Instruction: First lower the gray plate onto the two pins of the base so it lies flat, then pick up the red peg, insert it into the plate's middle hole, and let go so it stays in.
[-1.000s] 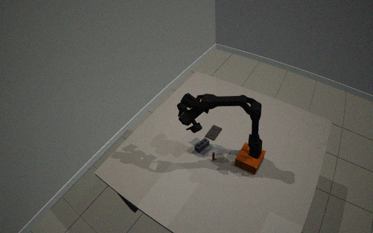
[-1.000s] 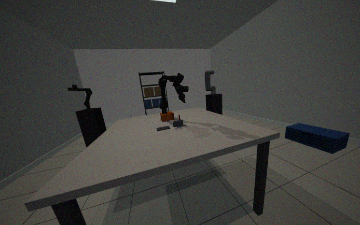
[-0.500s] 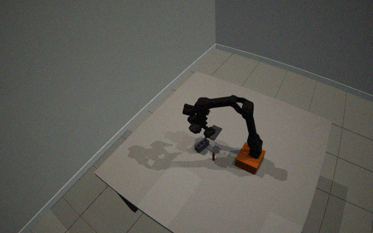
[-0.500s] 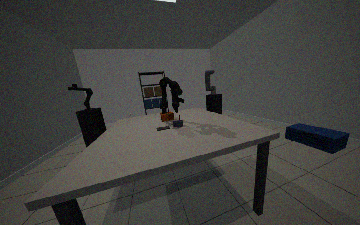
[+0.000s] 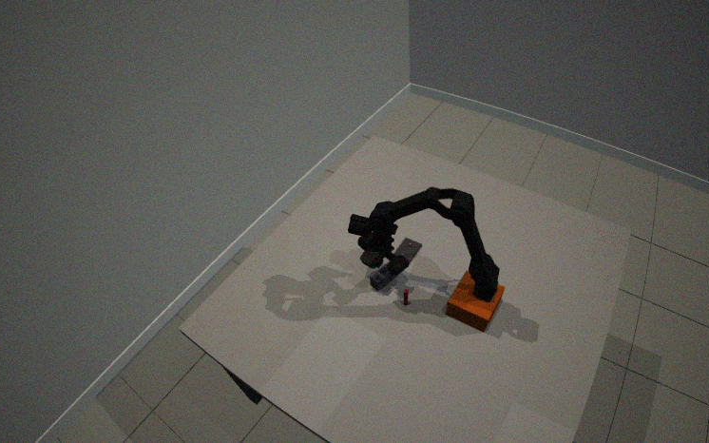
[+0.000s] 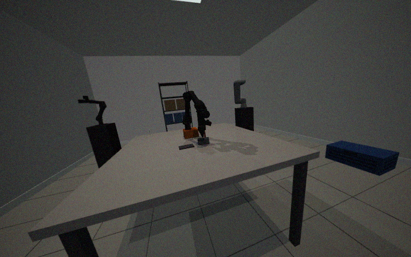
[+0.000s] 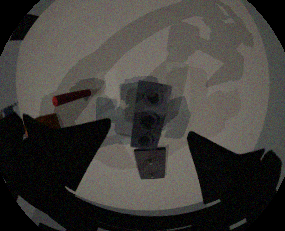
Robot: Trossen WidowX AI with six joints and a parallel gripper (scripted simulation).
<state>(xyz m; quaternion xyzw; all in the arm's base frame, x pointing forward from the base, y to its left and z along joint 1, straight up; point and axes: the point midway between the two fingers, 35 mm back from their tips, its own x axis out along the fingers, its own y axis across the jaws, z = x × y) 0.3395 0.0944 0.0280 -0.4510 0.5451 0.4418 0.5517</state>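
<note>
Right now the gray plate is 30 mm below my gripper tip. The rest, counted from my gripper tip: dark base: 150 mm to the right, 60 mm below; red peg: 120 mm behind, 40 mm to the left, 30 mm below.
</note>
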